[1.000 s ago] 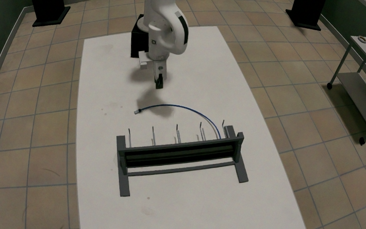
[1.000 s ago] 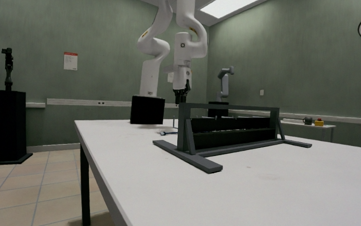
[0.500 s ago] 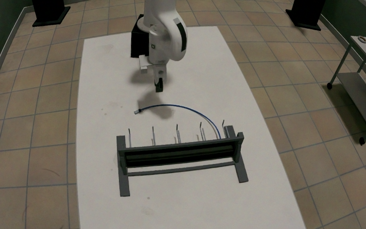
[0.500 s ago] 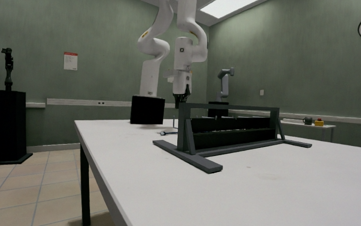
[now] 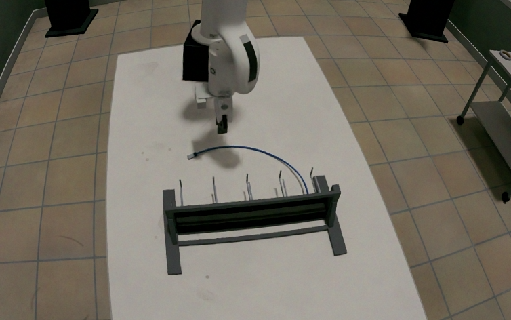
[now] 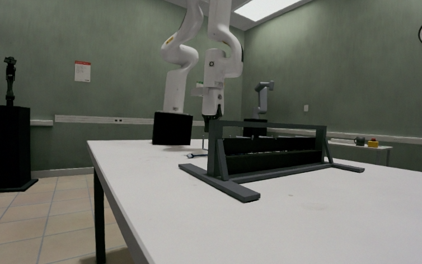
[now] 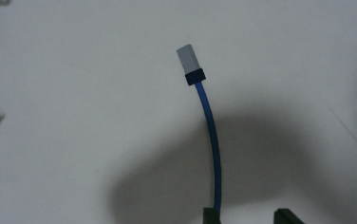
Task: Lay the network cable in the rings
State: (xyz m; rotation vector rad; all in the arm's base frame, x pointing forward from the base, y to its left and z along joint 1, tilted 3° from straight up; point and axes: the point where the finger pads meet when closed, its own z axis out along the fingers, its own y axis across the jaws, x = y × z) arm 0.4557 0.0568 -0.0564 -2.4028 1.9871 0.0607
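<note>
Right now the grey plug is 4 cm ahead of my hand, 10 cm to the right of it and 11 cm below it. From my hand the other things lie so: dark grey patch-panel rack: 30 cm ahead, 10 cm to the left, 5 cm below.
</note>
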